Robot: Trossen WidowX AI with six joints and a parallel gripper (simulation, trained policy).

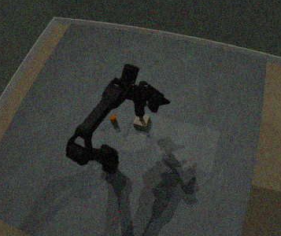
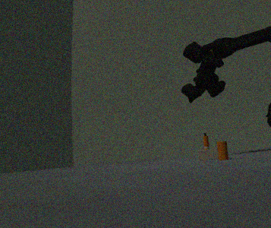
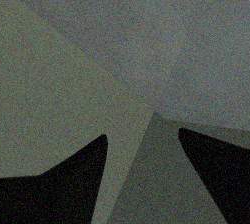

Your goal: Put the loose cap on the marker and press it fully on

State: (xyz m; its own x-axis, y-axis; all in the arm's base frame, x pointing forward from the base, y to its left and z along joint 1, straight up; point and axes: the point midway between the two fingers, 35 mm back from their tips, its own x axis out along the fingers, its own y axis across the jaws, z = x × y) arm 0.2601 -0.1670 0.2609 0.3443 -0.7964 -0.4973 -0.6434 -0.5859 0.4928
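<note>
The orange cap is 260 mm to the left of my gripper tip, 220 mm below it and 50 mm behind it. The rest, counted from my gripper tip: orange marker: 180 mm below, 120 mm to the left, 20 mm behind; then pale holder block: 230 mm below, 120 mm to the left, 20 mm behind.
</note>
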